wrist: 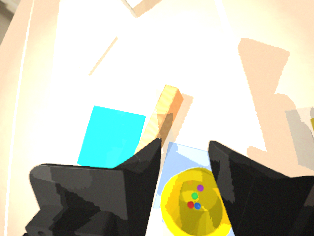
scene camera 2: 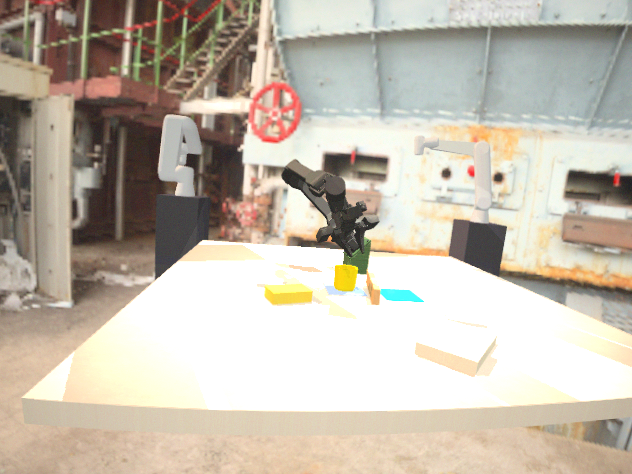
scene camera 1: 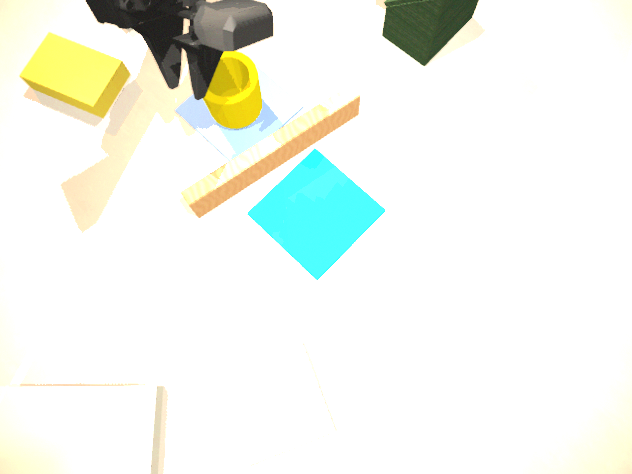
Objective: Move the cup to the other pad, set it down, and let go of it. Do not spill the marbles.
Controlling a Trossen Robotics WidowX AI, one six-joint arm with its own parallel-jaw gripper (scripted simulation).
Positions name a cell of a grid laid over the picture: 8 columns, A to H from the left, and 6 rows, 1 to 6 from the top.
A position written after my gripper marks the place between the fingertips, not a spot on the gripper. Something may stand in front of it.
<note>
In view: my gripper (scene camera 1: C2), a yellow cup (scene camera 1: C2), a yellow block (scene camera 1: B1) and a cyan pad (scene camera 1: E3).
The yellow block also shows in scene camera 2 (scene camera 2: D4). My gripper shows as well in the wrist view (wrist: E4) and in scene camera 2 (scene camera 2: E4). The cyan pad is seen too in the wrist view (wrist: C4).
</note>
